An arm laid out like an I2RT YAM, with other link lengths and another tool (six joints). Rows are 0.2 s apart.
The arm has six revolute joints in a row. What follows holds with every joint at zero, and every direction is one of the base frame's.
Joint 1 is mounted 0.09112 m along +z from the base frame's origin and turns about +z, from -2.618 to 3.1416 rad.
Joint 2 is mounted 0.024 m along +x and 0.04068 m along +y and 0.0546 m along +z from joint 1 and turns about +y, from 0 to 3.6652 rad.
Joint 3 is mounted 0.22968 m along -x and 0.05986 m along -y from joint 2 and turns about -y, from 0 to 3.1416 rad.
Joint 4 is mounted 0.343 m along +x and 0.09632 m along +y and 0.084 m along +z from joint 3 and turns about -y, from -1.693 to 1.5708 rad.
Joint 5 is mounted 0.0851 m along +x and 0.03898 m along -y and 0.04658 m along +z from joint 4 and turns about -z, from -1.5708 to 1.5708 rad.
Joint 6 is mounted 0.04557 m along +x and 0.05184 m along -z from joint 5 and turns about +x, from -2.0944 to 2.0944 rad.
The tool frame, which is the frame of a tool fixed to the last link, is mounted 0.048 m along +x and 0.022 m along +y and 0.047 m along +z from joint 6; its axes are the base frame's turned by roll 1.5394, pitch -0.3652 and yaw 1.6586 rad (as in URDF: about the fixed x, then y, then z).
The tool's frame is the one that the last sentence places.
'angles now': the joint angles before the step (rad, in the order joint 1, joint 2, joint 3, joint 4, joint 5, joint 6). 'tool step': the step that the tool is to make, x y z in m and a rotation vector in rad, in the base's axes. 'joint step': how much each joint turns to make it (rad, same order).
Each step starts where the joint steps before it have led.
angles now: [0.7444 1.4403 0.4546 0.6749 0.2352 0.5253]
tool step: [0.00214 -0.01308 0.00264 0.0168 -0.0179 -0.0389]
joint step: [-0.0219 -0.0281 -0.0310 0.0260 0.0161 0.0057]
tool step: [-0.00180 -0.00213 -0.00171 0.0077 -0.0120 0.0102]
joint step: [-0.0046 0.0046 -0.0133 0.0336 -0.0136 -0.0063]
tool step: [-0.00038 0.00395 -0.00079 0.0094 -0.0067 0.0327]
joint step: [0.0000 0.0218 0.0076 0.0268 -0.0323 -0.0062]
